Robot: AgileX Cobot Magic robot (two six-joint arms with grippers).
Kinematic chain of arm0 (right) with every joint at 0, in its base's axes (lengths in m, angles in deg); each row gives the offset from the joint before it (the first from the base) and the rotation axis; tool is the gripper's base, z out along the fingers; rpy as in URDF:
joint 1: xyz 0 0 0.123 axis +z
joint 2: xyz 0 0 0 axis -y
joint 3: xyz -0.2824 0 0.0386 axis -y
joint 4: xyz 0.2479 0 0.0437 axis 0.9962 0 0.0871
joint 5: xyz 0 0 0 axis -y
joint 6: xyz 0.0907 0 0.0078 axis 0.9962 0 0.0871
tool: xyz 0 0 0 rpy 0 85 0
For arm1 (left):
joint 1: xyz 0 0 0.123 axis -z
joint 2: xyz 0 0 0 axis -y
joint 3: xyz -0.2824 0 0.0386 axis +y
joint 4: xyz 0.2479 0 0.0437 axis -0.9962 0 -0.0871
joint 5: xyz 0 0 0 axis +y
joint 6: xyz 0.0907 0 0.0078 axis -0.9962 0 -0.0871
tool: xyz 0 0 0 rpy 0 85 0
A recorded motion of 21 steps. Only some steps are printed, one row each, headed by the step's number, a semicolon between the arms.
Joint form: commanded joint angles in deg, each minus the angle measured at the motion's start. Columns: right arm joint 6, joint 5, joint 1, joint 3, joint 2, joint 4; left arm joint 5, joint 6, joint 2, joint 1, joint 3, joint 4.
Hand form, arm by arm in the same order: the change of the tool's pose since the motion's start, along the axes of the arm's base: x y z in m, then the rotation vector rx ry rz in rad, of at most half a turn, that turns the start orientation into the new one. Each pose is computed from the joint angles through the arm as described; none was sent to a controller.
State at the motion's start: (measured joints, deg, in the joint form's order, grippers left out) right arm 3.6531 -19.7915 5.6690 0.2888 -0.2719 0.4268; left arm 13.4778 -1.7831 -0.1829 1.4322 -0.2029 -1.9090
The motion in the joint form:
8: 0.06 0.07 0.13 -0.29 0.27 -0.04; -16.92 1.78 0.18 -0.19 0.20 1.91
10: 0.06 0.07 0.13 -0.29 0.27 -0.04; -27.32 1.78 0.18 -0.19 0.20 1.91
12: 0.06 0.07 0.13 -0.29 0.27 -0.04; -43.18 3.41 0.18 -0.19 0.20 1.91
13: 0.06 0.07 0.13 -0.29 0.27 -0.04; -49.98 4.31 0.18 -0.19 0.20 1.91
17: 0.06 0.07 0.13 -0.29 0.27 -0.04; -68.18 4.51 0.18 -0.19 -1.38 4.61
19: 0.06 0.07 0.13 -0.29 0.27 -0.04; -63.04 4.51 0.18 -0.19 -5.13 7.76
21: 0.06 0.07 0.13 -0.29 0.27 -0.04; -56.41 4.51 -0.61 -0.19 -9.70 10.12
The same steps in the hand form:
8: -0.0002 0.0001 -0.0013 0.0004 -0.0008 0.0019; -0.0001 -0.0005 0.0258 -0.0706 -0.2934 -0.0045
10: -0.0002 0.0001 -0.0013 0.0004 -0.0008 0.0019; -0.0039 -0.0004 0.0418 -0.0742 -0.4748 -0.0103
12: -0.0002 0.0001 -0.0013 0.0004 -0.0008 0.0019; -0.0152 -0.0002 0.0643 -0.1074 -0.7507 -0.0259
13: -0.0002 0.0001 -0.0013 0.0004 -0.0008 0.0019; -0.0219 -0.0001 0.0728 -0.1246 -0.8687 -0.0362
17: -0.0002 0.0001 -0.0013 0.0004 -0.0008 0.0019; -0.0475 0.0040 0.0990 -0.1748 -1.2138 -0.0334
19: -0.0002 0.0001 -0.0013 0.0004 -0.0008 0.0019; -0.0493 0.0076 0.1137 -0.2297 -1.1890 -0.0119
21: -0.0002 0.0001 -0.0013 0.0004 -0.0008 0.0019; -0.0496 0.0094 0.1308 -0.2737 -1.1378 -0.0044

